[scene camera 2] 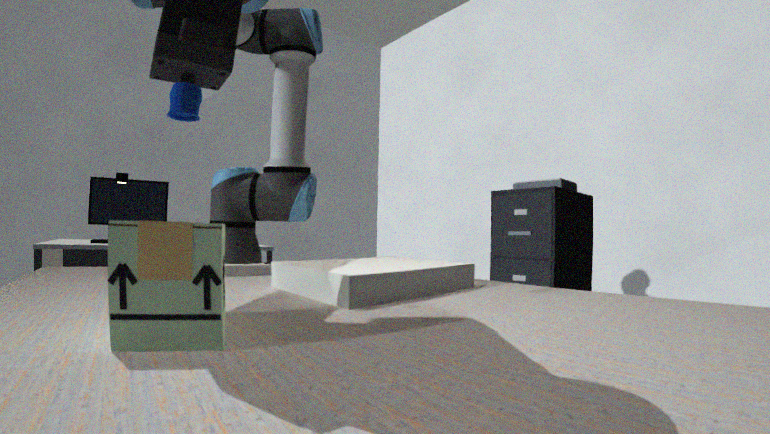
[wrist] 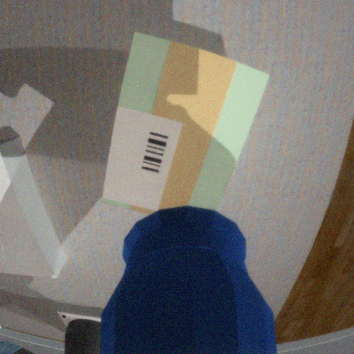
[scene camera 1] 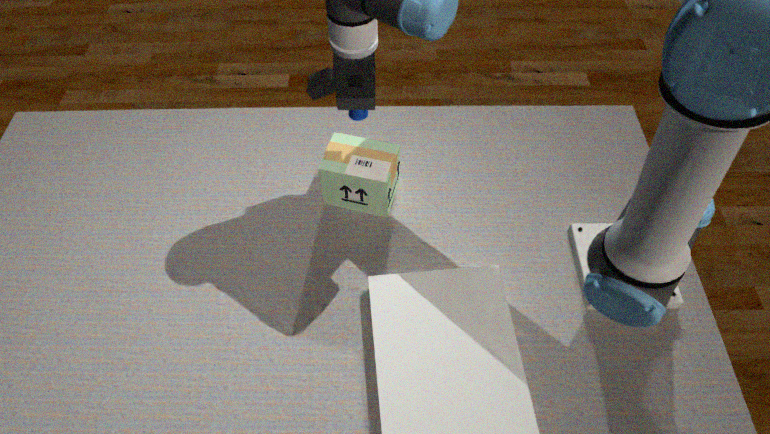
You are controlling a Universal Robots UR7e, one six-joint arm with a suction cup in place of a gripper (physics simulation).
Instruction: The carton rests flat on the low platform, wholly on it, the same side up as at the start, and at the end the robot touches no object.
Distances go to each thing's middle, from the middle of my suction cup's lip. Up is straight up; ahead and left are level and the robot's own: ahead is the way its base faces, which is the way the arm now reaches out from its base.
I see my suction cup 180 mm above the light green carton [scene camera 2: 166, 280]. Also, from my suction cup: low white platform [scene camera 1: 445, 347] 150 mm behind, 380 mm to the left, 220 mm below.
